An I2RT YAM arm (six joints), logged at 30 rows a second.
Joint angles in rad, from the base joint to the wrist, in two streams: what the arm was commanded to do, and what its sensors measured. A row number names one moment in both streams.
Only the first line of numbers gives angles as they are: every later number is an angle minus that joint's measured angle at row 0.
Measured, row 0:
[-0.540 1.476 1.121 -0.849 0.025 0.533]
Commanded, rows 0 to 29:
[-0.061 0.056 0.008 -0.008 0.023 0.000]
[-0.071 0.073 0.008 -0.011 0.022 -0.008]
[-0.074 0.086 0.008 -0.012 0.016 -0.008]
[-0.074 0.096 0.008 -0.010 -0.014 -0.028]
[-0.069 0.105 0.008 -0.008 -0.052 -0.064]
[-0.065 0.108 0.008 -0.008 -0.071 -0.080]
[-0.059 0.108 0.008 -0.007 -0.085 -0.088]
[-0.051 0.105 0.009 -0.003 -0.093 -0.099]
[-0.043 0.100 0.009 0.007 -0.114 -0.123]
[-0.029 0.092 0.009 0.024 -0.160 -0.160]
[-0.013 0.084 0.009 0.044 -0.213 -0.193]
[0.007 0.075 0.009 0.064 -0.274 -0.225]
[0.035 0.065 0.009 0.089 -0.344 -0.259]
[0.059 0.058 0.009 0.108 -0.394 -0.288]
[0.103 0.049 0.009 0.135 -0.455 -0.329]
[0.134 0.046 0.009 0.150 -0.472 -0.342]
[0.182 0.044 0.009 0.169 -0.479 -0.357]
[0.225 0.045 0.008 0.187 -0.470 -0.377]
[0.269 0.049 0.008 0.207 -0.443 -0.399]
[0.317 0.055 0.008 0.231 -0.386 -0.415]
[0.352 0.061 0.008 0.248 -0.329 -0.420]
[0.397 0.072 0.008 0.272 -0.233 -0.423]
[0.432 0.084 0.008 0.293 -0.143 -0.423]
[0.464 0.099 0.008 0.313 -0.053 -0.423]
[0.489 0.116 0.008 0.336 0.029 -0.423]
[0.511 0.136 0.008 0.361 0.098 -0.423]
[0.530 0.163 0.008 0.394 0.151 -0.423]
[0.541 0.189 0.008 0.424 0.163 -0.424]
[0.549 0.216 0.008 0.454 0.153 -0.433]
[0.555 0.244 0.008 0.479 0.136 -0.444]
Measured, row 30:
[0.538 0.173 0.002 0.453 -0.001 -0.409]
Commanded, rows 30 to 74:
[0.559 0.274 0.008 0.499 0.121 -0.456]
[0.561 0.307 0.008 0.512 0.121 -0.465]
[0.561 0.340 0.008 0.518 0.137 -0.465]
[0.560 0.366 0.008 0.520 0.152 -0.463]
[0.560 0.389 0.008 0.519 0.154 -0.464]
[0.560 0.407 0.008 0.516 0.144 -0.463]
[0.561 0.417 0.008 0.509 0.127 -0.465]
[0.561 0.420 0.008 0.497 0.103 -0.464]
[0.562 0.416 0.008 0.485 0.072 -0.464]
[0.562 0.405 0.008 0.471 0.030 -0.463]
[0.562 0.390 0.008 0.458 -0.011 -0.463]
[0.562 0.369 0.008 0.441 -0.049 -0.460]
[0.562 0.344 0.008 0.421 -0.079 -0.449]
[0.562 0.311 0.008 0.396 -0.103 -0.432]
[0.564 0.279 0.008 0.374 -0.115 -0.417]
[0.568 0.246 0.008 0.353 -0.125 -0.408]
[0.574 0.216 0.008 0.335 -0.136 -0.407]
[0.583 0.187 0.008 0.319 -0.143 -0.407]
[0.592 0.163 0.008 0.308 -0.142 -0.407]
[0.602 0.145 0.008 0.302 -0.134 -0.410]
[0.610 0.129 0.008 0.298 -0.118 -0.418]
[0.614 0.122 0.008 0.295 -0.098 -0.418]
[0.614 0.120 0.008 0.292 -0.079 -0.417]
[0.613 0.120 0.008 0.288 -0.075 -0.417]
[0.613 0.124 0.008 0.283 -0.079 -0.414]
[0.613 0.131 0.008 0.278 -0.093 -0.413]
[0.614 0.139 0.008 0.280 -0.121 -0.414]
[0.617 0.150 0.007 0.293 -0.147 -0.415]
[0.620 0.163 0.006 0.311 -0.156 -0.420]
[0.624 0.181 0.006 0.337 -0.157 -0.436]
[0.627 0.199 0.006 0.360 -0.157 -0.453]
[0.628 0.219 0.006 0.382 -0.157 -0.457]
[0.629 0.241 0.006 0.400 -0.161 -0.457]
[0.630 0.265 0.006 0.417 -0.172 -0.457]
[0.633 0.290 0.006 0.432 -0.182 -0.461]
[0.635 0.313 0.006 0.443 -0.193 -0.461]
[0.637 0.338 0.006 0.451 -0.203 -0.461]
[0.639 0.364 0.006 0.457 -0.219 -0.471]
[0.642 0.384 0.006 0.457 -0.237 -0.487]
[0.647 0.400 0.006 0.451 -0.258 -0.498]
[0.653 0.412 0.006 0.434 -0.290 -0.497]
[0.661 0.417 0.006 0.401 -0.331 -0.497]
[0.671 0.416 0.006 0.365 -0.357 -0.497]
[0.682 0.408 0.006 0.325 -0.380 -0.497]
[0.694 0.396 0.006 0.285 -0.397 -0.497]
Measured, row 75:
[0.658 0.409 0.007 0.324 -0.286 -0.478]
